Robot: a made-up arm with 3 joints.
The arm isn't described. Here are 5 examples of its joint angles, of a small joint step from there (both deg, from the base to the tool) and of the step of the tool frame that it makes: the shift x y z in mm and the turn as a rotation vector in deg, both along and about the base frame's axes.
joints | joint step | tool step
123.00 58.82 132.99 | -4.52 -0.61 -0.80 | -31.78 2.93 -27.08 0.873 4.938 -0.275
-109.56 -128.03 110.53 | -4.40 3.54 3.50 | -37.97 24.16 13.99 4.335 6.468 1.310
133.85 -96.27 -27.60 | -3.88 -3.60 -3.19 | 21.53 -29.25 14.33 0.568 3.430 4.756
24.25 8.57 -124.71 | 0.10 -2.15 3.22 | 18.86 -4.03 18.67 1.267 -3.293 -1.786
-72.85 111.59 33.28 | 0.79 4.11 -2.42 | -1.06 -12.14 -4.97 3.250 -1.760 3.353
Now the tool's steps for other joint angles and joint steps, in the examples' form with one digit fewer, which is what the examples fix.
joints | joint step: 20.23 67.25 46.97 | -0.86 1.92 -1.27
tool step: 0.8 -7.4 10.2 -1.76 1.33 1.41
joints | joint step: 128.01 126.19 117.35 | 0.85 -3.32 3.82
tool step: 30.3 12.3 -5.8 0.64 1.32 4.53
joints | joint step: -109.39 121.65 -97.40 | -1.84 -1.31 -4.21
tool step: -1.1 2.7 -2.3 0.02 -0.33 3.84
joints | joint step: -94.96 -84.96 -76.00 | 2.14 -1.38 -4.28
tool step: -7.9 -7.1 7.1 -1.67 -1.81 -4.16
